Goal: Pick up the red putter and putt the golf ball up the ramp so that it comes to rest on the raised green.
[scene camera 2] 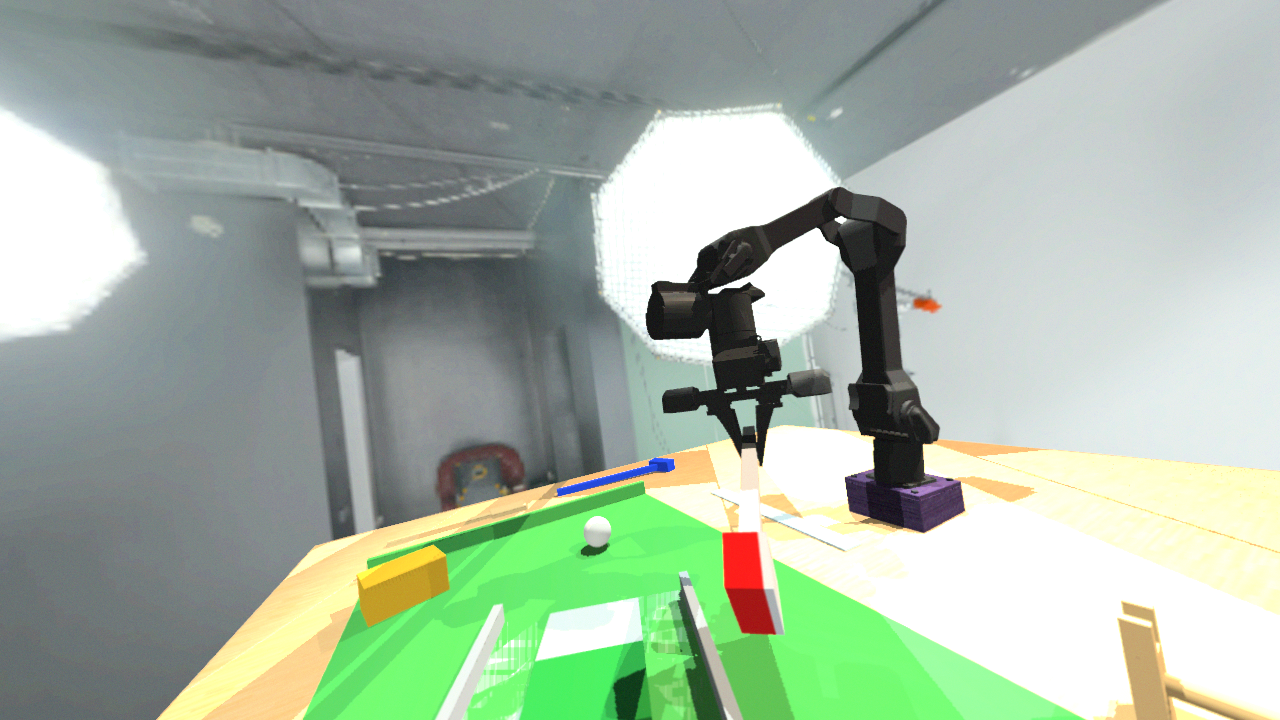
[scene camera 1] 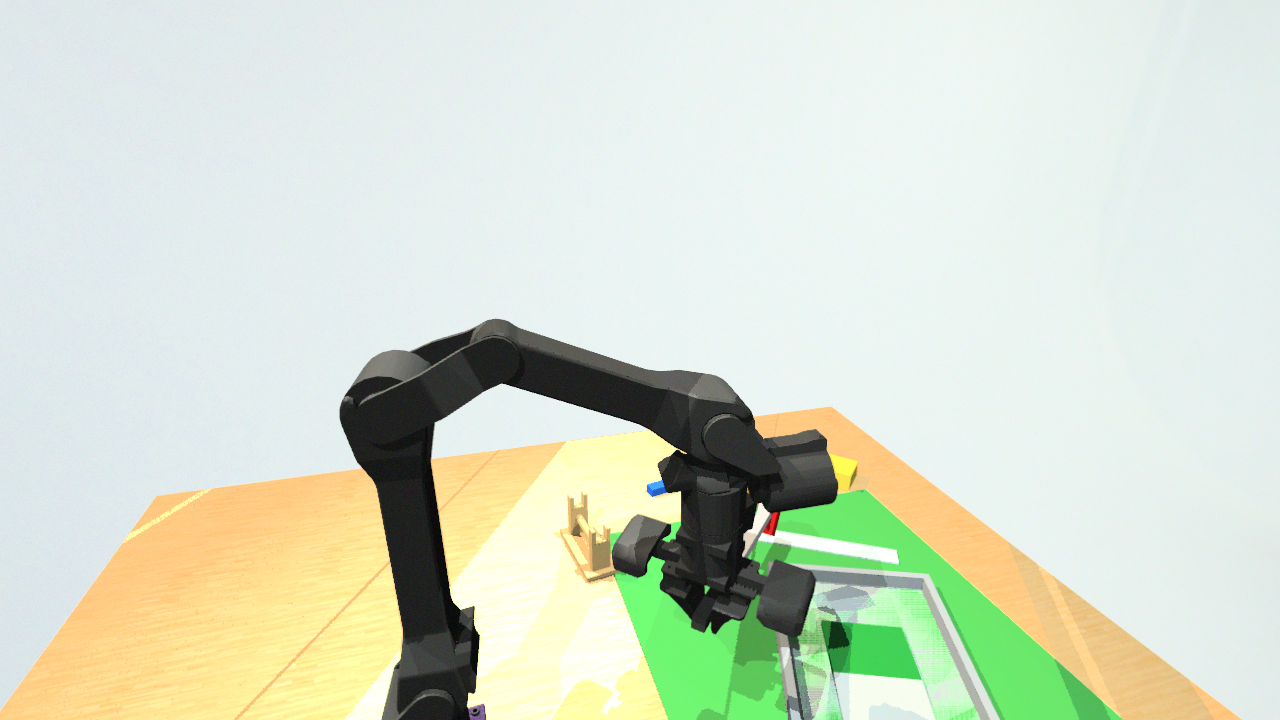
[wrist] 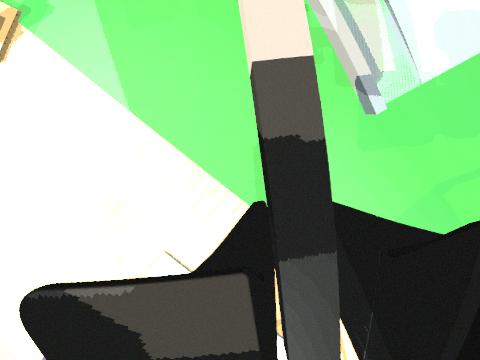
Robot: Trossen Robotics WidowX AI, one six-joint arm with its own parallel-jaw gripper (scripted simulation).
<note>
The gripper (scene camera 1: pixel 708 627) holds a red putter. Further things: a white strip (scene camera 1: pixel 819 544), a yellow block (scene camera 2: pixel 388 589), a blue putter (scene camera 2: pixel 656 464) and a green mat (wrist: pixel 186 76).
The gripper shows as well in scene camera 2 (scene camera 2: pixel 754 467) and in the wrist view (wrist: pixel 282 210). Scene camera 2 misses the white strip: it is out of frame. The wrist view does not show the white strip: it is out of frame.
</note>
